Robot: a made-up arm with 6 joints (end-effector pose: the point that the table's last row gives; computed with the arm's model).
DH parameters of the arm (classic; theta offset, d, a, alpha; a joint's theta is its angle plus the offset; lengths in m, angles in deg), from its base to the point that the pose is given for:
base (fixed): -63.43 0 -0.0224 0
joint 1: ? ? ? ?
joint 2: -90 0 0.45 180
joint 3: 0 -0.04 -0.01 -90
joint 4: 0 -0.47 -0.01 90
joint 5: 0 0.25 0.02 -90
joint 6: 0 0.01 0.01 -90
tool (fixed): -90 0 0 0
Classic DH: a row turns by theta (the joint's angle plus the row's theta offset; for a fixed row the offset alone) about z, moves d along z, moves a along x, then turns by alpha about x.
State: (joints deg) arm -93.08 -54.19 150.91 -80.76 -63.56 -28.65
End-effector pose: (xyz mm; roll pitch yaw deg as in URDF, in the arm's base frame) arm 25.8 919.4 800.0 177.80 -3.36 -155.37
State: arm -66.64 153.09 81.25 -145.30 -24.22 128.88
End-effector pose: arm 294.6 -91.7 -382.3 54.76 -49.59 134.48
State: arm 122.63 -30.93 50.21 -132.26 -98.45 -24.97
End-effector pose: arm -222.0 -46.1 1360.2 58.48 -2.45 75.51
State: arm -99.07 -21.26 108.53 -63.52 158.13 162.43
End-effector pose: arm -17.3 286.3 1449.2 -15.43 -55.02 45.36
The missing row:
joint 1: 63.43 0.51 0.02 -90
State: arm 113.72 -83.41 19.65 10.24 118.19 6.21
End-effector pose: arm 396.2 -380.5 998.0 -80.74 -41.01 101.74
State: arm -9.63 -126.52 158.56 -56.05 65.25 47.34
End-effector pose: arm -453.8 5.1 -240.2 124.38 -15.80 118.84
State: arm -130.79 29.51 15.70 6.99 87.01 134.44
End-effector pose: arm -611.6 -365.7 793.0 -113.30 71.83 72.14
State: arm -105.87 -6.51 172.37 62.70 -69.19 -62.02
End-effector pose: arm 64.7 544.4 743.0 -71.27 25.82 -38.53
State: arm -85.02 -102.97 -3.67 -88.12 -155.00 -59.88
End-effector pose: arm 29.6 256.1 935.7 51.07 -63.15 164.22
